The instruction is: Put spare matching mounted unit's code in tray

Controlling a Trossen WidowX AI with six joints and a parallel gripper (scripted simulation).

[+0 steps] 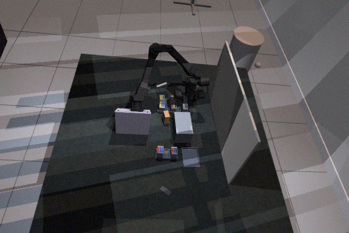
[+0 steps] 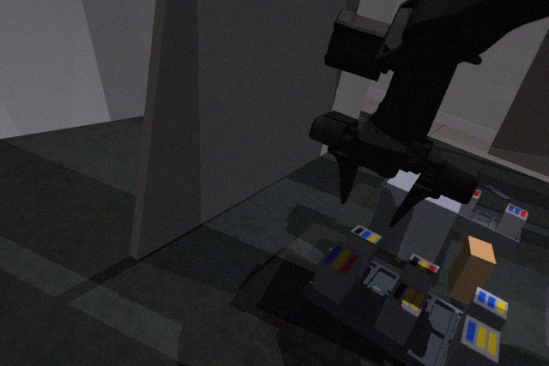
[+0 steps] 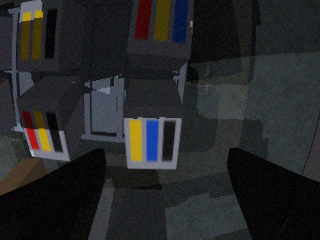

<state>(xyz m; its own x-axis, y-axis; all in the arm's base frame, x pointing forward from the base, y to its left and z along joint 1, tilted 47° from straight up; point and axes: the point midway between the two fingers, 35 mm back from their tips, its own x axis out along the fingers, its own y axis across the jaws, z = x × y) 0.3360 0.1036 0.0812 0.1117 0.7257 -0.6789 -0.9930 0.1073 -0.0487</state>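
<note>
Now: the grey spare block 10 mm behind my gripper tip and 40 mm below it. From my gripper tip the other things lie so: mounted unit: 50 mm behind, 160 mm to the right, 30 mm below; then white panel: 190 mm ahead, 180 mm to the right, 140 mm above; then brown block: 140 mm behind, 80 mm to the right, 50 mm below.
</note>
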